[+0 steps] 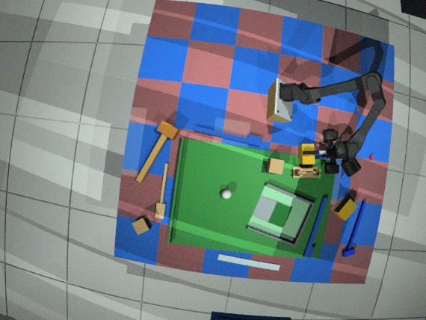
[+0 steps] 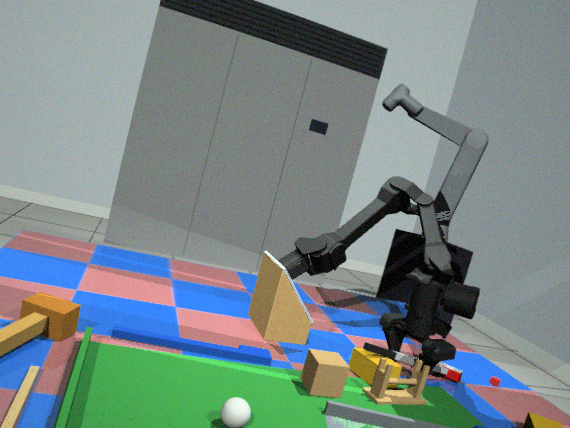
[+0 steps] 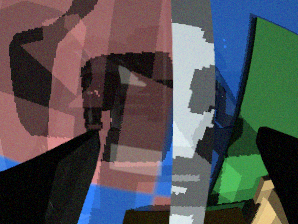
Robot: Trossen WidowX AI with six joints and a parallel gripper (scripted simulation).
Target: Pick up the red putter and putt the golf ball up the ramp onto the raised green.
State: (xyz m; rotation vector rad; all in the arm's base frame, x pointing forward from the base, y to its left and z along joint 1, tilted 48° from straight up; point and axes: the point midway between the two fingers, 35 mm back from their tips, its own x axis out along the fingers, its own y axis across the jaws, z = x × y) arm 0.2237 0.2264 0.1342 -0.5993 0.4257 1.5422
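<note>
The red putter lies 1 cm behind my gripper tip, 2 cm to the left of it and 3 cm above it. Also, from my gripper tip: wooden stool: 10 cm ahead, 9 cm to the right, 2 cm above; then blue putter: 37 cm ahead, 22 cm to the left; then small red cube: 27 cm to the left, 1 cm below.
</note>
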